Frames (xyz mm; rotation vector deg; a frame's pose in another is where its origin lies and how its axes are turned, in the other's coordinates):
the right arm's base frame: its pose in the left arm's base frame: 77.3 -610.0 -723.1 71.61 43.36 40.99
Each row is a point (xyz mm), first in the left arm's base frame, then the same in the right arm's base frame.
Working: the left arm's base frame: its pose in the right arm's base frame: 376.3 820.9 -292.4 -71.61 -43.36 -40.99

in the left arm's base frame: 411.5 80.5 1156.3
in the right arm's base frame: 551.0 1946.1 172.5
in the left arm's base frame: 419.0 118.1 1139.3
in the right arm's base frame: 587.8 1935.4 155.4
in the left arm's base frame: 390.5 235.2 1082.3
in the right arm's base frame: 673.3 1901.3 59.0
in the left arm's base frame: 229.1 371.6 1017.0
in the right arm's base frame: 700.2 1870.6 -158.3
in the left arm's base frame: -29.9 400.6 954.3
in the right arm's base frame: 583.7 1830.0 -396.3
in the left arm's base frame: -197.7 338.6 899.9
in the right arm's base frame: 443.7 1776.1 -508.0
